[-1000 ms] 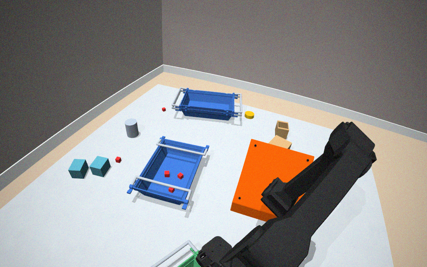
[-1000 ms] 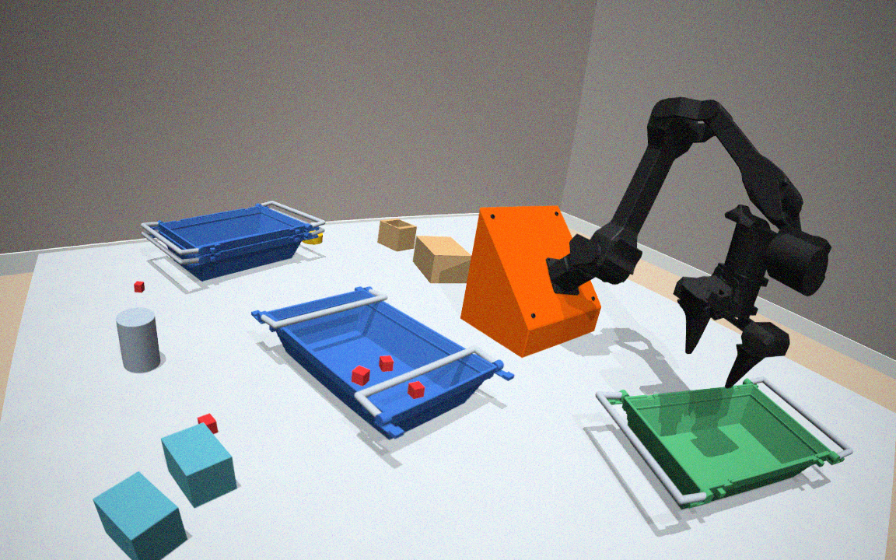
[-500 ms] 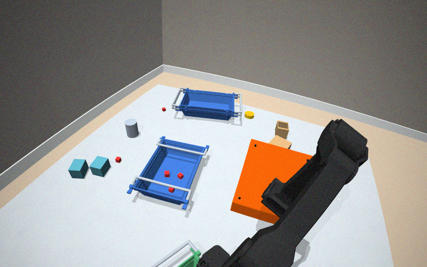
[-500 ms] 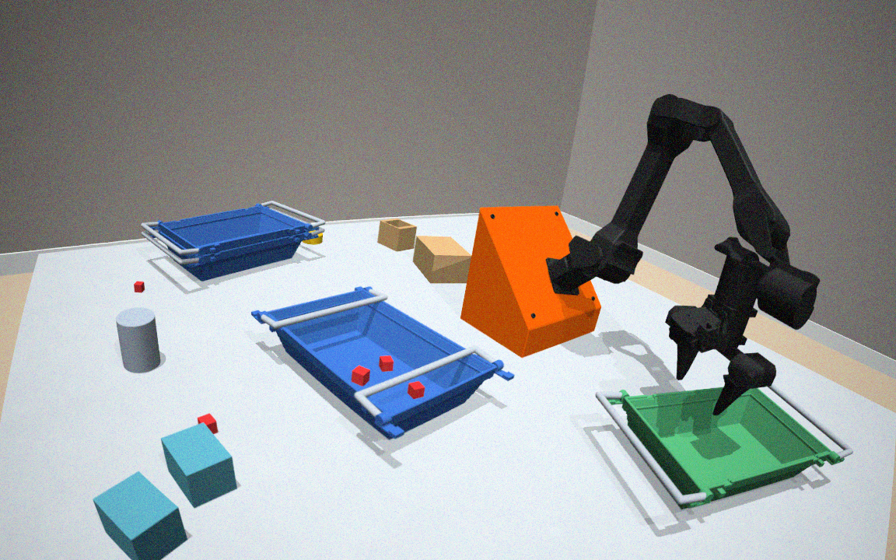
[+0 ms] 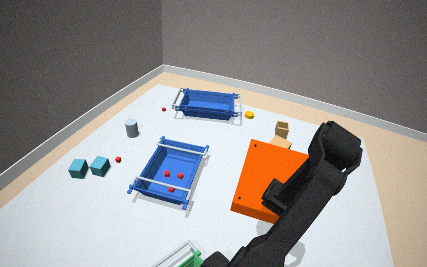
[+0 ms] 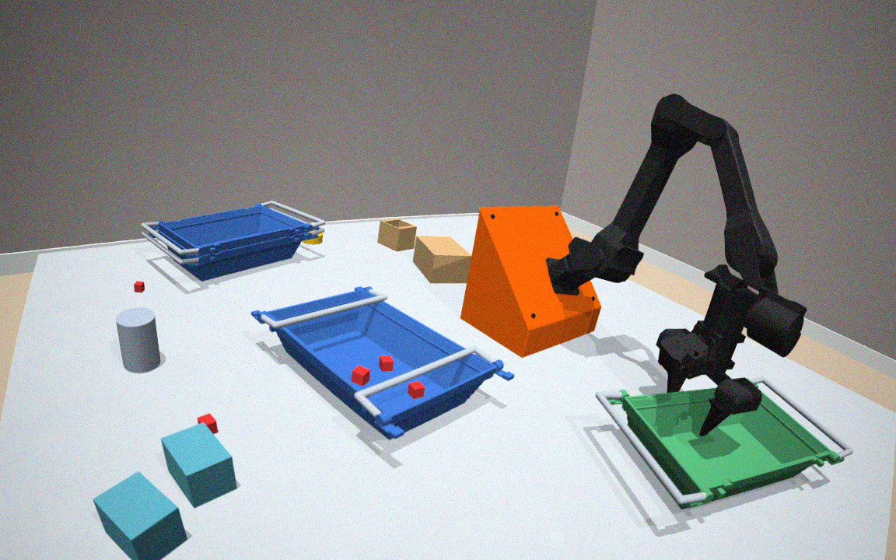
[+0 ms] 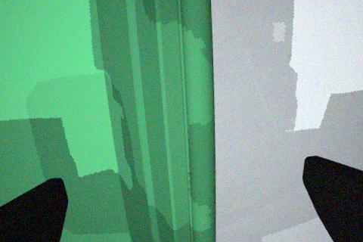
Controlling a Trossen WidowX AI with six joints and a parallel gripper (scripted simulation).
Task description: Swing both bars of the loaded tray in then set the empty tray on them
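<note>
The green tray is 8 cm to the left of my gripper tip, 3 cm ahead of it and 3 cm above it. The rest, counted from my gripper tip: brown box 77 cm to the right, 9 cm ahead; grey cylinder 67 cm ahead, 37 cm to the right, 2 cm above; yellow disc 82 cm to the right, 28 cm ahead.
</note>
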